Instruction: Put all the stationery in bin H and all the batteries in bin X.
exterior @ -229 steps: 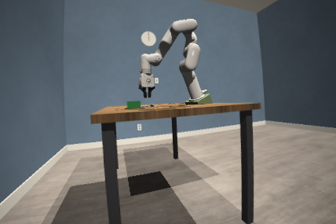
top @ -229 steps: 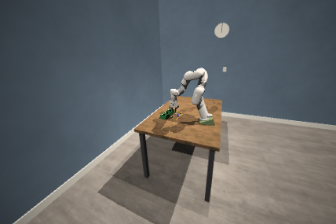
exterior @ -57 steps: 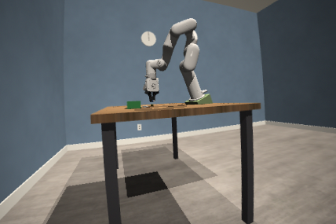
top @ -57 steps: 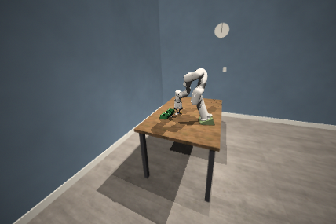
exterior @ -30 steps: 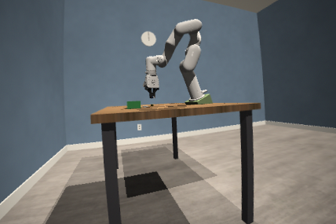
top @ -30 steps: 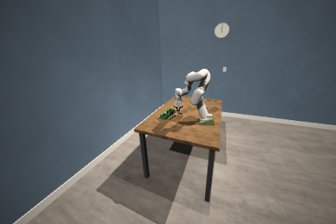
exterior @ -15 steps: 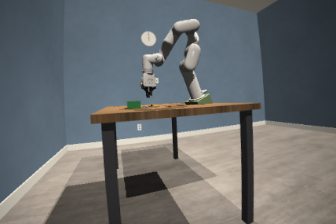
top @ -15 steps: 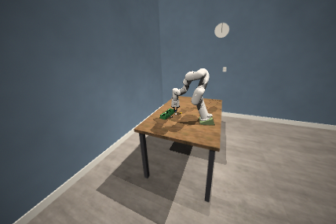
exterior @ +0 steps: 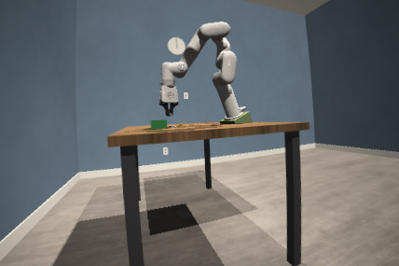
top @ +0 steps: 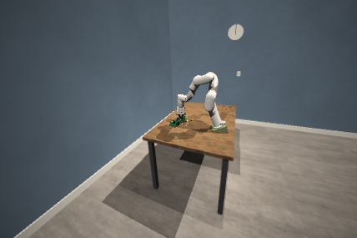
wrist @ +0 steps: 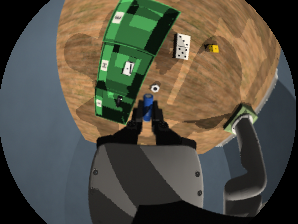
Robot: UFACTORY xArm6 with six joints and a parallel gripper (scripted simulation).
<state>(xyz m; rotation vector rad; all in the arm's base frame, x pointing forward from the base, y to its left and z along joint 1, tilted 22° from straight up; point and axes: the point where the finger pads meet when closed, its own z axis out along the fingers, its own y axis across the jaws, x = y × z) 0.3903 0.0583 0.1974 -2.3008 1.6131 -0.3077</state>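
Now: the dark cylinder 8 cm below my hand, 5 cm to the left of it and 5 cm ahead of it. From my hand the other things lie so: blue battery 2 cm below; then white ring 9 cm below, 1 cm to the right, 1 cm behind; then bin 7 cm below, 6 cm ahead, 3 cm to the right.
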